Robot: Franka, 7 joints.
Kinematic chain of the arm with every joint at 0, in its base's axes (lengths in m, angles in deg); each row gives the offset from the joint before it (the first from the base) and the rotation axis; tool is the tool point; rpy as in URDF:
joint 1: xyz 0 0 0.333 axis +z
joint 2: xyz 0 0 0 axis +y
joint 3: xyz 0 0 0.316 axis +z
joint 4: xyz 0.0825 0 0 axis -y
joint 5: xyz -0.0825 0 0.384 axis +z
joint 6: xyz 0 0 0 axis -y
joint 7: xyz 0.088 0 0 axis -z
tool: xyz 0 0 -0.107 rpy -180 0 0
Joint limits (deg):
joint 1: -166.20..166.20
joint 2: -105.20..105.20
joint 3: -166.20..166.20
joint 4: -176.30..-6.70
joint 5: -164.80..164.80
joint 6: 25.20..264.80
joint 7: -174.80..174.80
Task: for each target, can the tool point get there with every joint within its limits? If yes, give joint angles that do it. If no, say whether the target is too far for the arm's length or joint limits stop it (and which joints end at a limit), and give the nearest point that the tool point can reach.
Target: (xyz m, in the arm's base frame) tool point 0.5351 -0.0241 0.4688
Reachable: yes | joints -39.72 -3.57 28.82 -120.27 -113.67 176.14 -37.23
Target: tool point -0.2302 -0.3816 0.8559
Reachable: yes | joints 109.70 -47.81 63.96 -44.58 -11.08 54.99 -44.18
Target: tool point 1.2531 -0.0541 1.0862
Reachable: no: too far | nearest point 0.7348 -0.0317 0.7747 | short by 0.605 m
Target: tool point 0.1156 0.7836 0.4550
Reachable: yes | joints 50.50 60.68 51.94 -56.88 -96.84 173.39 142.87
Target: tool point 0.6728 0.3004 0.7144
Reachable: yes | joints 1.09 64.41 92.36 -45.51 -21.14 192.00 127.92
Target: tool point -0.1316 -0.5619 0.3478
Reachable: yes | joints -31.94 70.08 -83.21 -105.07 -9.55 97.62 43.94
